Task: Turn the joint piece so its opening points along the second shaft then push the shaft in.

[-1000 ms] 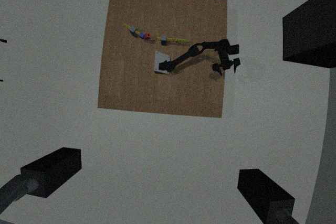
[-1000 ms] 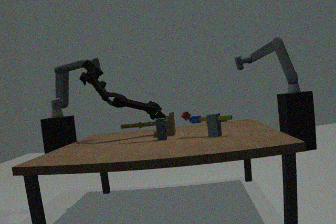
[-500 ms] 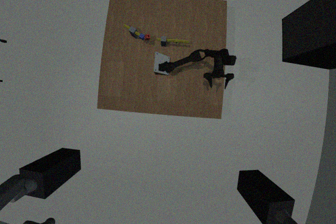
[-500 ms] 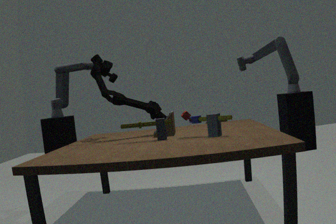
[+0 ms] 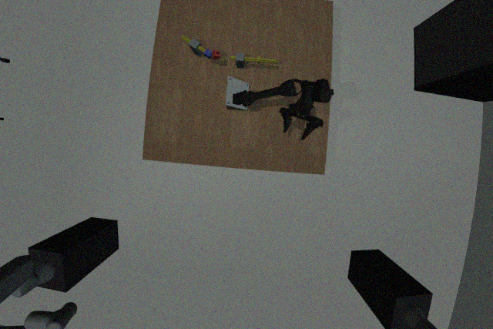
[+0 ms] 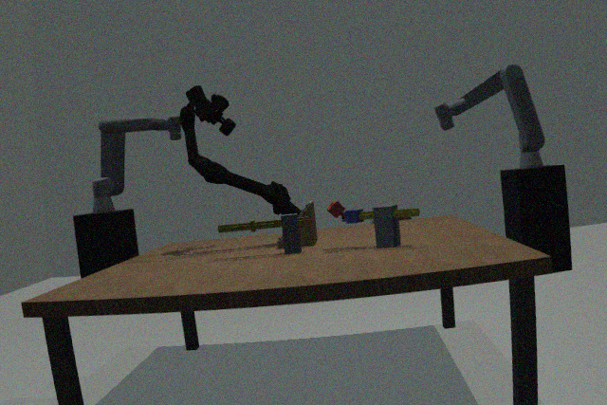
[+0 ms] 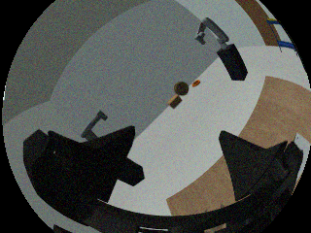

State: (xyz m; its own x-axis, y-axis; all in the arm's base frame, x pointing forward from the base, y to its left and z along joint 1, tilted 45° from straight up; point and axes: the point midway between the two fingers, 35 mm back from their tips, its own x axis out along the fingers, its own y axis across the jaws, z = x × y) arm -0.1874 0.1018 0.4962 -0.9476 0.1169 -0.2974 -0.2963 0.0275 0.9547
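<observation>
My gripper tip is now 510 mm short of the red square joint piece, 410 mm to the right of it and 380 mm above it.
</observation>
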